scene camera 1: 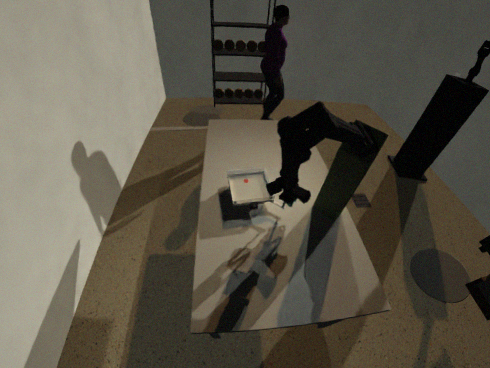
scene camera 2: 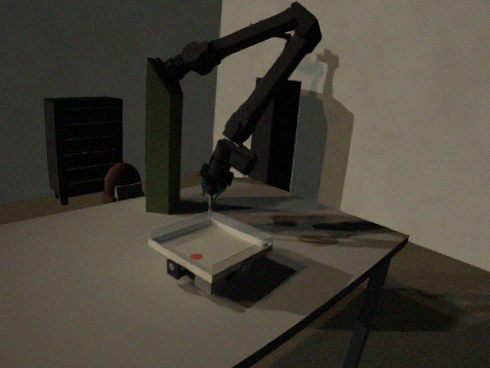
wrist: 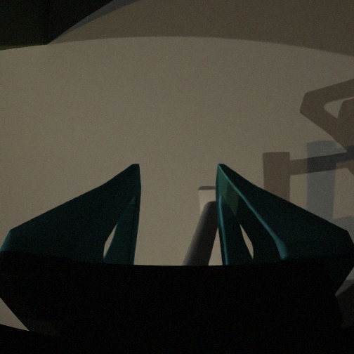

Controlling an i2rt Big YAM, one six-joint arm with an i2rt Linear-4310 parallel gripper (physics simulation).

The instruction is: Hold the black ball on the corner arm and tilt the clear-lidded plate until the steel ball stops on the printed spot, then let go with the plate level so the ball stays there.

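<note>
The clear-lidded plate (scene camera 1: 257, 202) (scene camera 2: 180, 260) sits on a dark pivot stand above the table. Its exact tilt is hard to judge. The red printed spot (scene camera 1: 245, 181) (scene camera 2: 196, 256) is near the corner opposite my gripper. The small steel ball (scene camera 1: 235, 202) (scene camera 2: 265, 245) appears in another corner, at the right in scene view 2, away from the spot. My gripper (scene camera 1: 283, 200) (scene camera 2: 212, 193) (wrist: 177, 175) is over the corner arm (scene camera 2: 210, 204) (wrist: 201, 235), shut on the black ball. The ball is hidden by the fingers and gripper body.
The green arm pedestal (scene camera 1: 336, 185) (scene camera 2: 163, 150) stands at the table's side behind the gripper. The table (scene camera 1: 225, 142) (scene camera 2: 75, 280) carries strong arm shadows. A person (scene camera 1: 274, 55) stands beyond its far edge near a rack (scene camera 1: 239, 76).
</note>
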